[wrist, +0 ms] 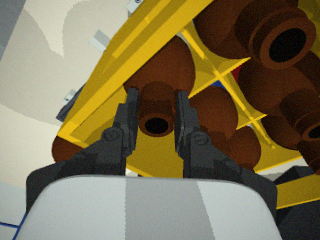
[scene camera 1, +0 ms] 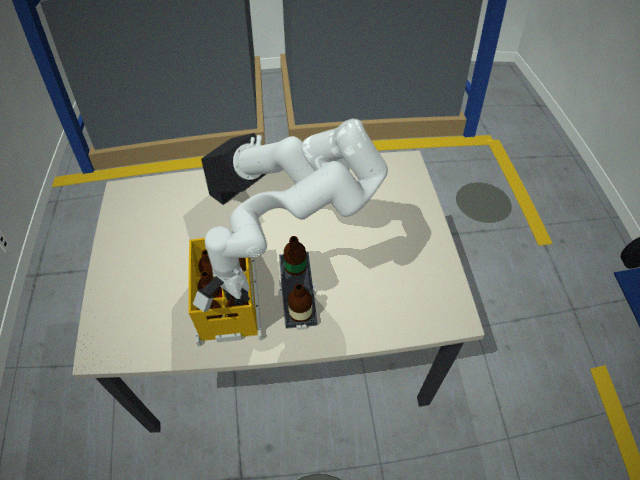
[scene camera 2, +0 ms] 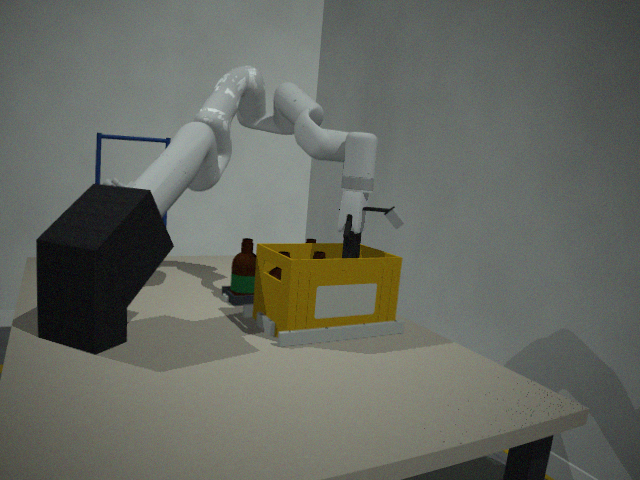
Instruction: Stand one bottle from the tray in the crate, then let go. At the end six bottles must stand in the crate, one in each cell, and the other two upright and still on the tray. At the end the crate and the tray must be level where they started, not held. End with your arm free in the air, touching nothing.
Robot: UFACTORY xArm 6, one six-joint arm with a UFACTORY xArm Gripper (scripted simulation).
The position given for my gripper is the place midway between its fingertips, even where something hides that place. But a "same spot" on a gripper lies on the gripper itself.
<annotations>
My gripper shows in the wrist view, in scene camera 1 (235, 300) and in scene camera 2. One and the same spot on my gripper: (scene camera 2: 350, 239) is (wrist: 237, 165).
</annotations>
